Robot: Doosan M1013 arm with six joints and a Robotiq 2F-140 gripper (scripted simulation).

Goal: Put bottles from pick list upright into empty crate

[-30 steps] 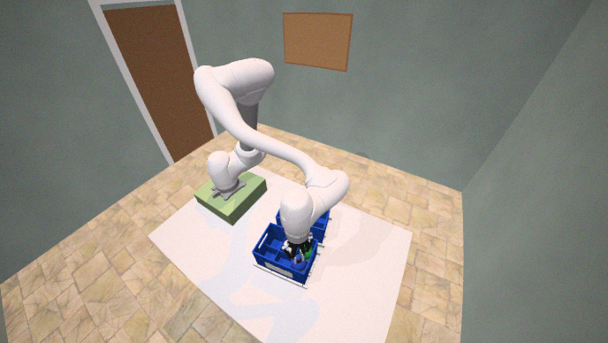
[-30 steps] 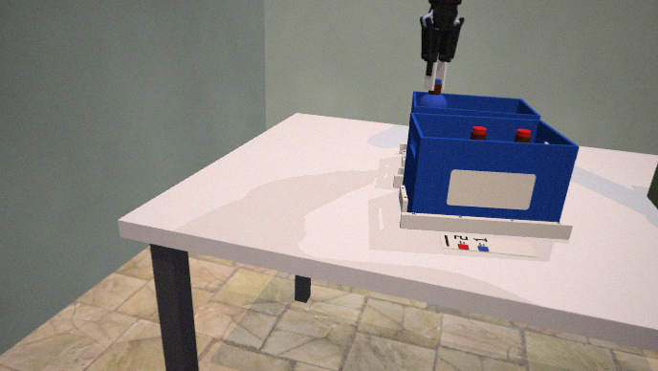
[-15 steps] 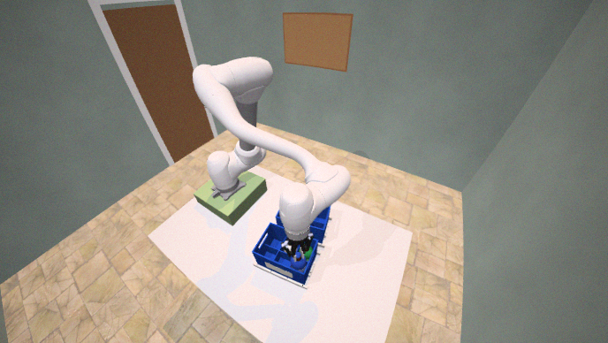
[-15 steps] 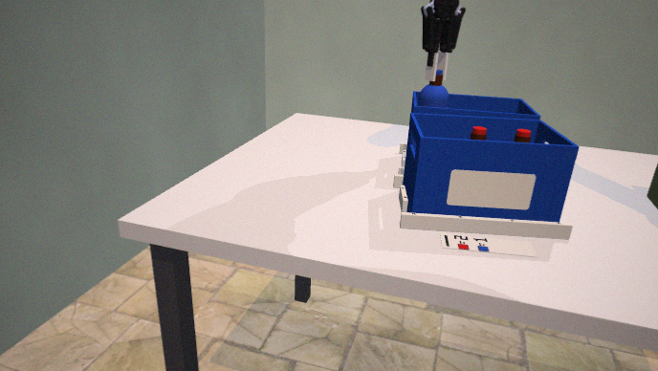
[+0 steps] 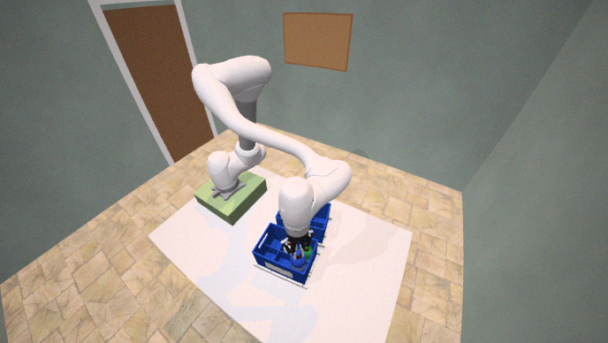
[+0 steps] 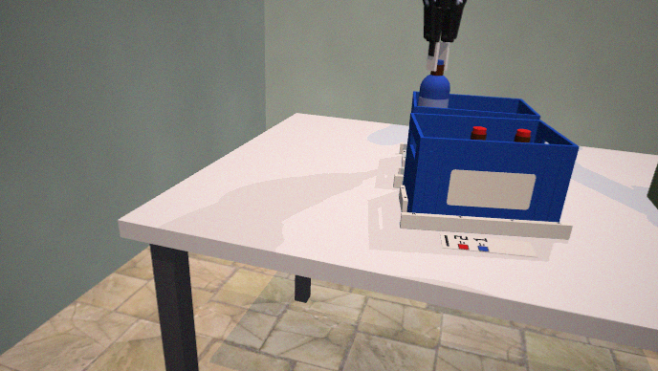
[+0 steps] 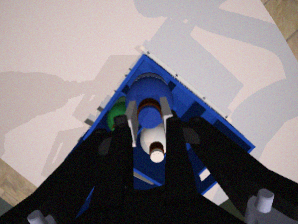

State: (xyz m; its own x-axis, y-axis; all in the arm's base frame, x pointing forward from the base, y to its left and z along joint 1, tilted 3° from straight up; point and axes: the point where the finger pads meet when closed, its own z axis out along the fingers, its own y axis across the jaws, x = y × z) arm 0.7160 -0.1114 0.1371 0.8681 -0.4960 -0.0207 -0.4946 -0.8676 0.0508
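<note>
Right now my hand is 80 mm above the blue bottle. The rest, counted from my hand: white bottle (110 mm behind, 60 mm to the left, 180 mm below); red bottle (140 mm behind, 210 mm to the left, 180 mm below); green-label bottle (20 mm behind, 90 mm to the left, 180 mm below).
</note>
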